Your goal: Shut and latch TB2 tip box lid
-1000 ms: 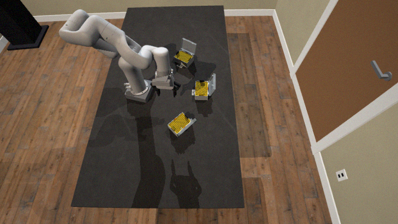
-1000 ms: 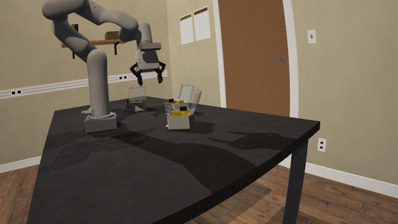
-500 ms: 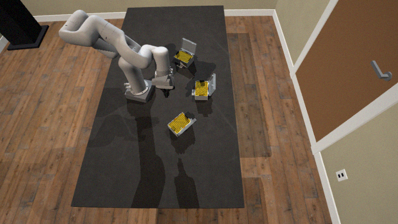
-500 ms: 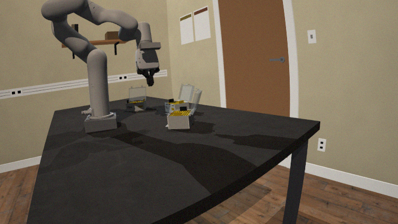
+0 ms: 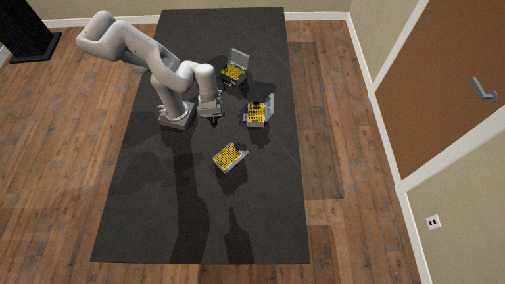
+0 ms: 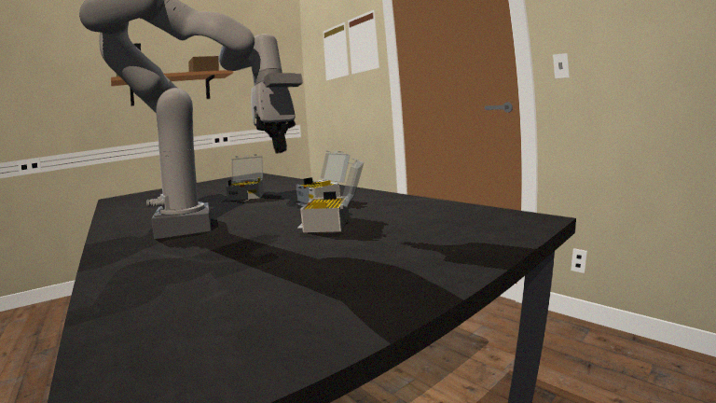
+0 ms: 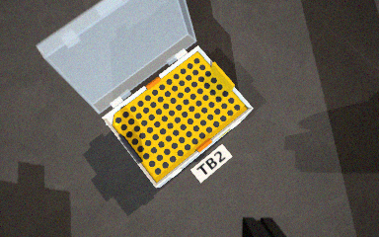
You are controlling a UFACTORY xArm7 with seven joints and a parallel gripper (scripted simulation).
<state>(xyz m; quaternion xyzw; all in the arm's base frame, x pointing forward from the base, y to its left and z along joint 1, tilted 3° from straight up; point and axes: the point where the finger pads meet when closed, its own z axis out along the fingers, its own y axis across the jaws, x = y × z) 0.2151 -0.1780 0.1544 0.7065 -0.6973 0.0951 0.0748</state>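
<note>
Now: hand 15 cm to the left of the lid, 9 cm short of it and 9 cm above it. The rest, counted from my hand: tip box (13 cm below, 11 cm to the right, 5 cm ahead); label tab (19 cm below, 6 cm to the right, 1 cm ahead).
</note>
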